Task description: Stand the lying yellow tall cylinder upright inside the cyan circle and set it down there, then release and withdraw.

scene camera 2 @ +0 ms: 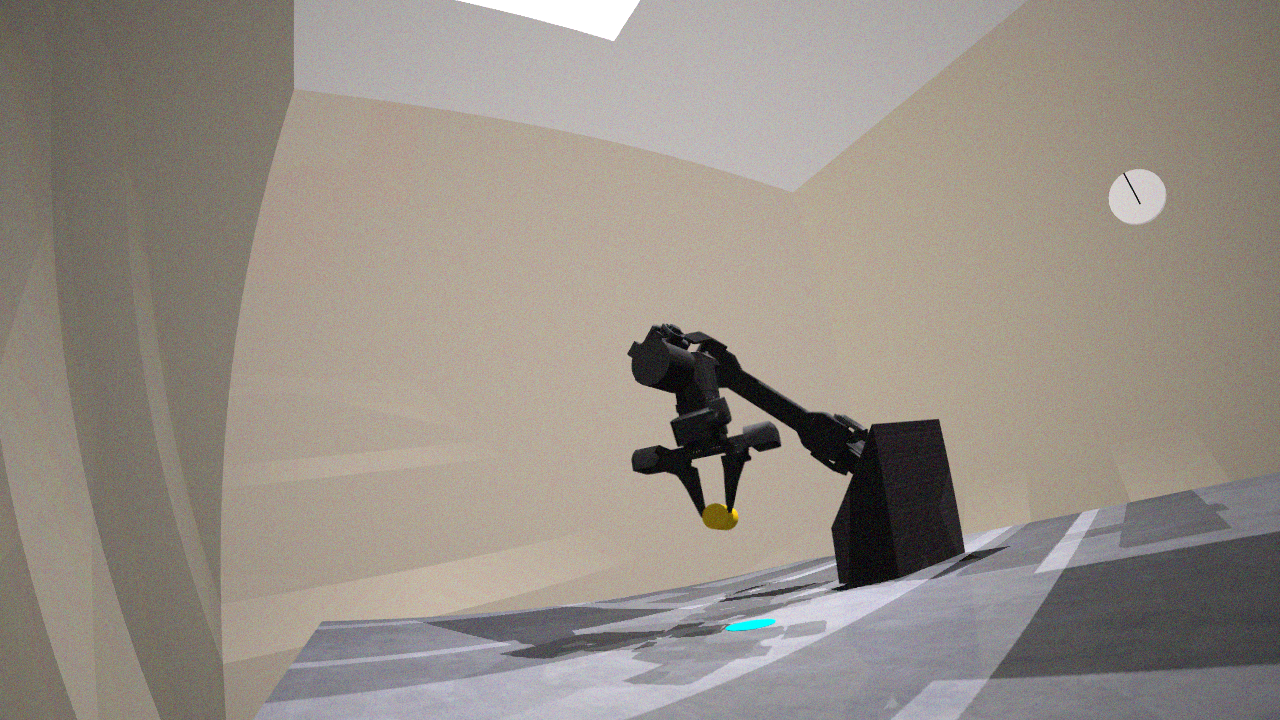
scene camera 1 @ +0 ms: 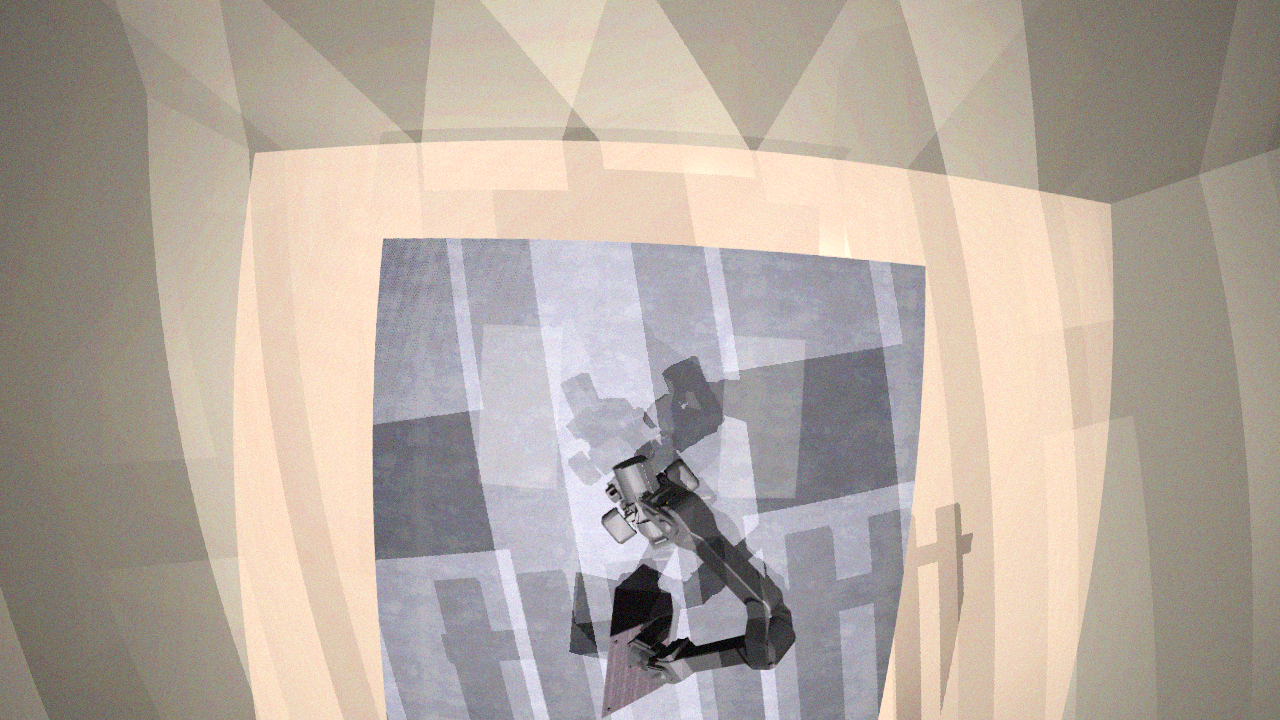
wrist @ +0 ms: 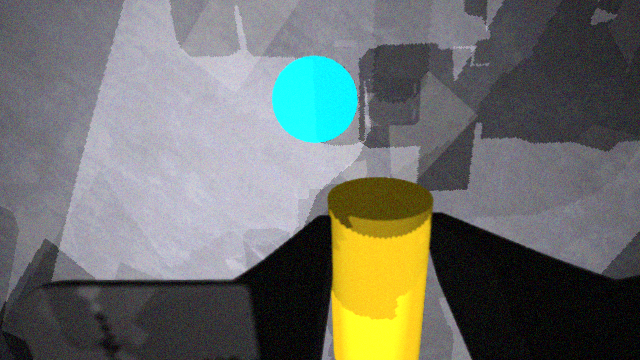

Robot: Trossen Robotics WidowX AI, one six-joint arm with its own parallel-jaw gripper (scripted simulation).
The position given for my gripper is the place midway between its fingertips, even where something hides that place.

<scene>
My gripper [scene camera 2: 716, 515] carries a yellow cylinder [scene camera 2: 715, 516]. I also see a cyan circle [wrist: 314, 99].
The yellow cylinder also shows in the wrist view [wrist: 381, 226]. My gripper shows as well in scene camera 1 [scene camera 1: 648, 491] and in the wrist view [wrist: 379, 227].
</scene>
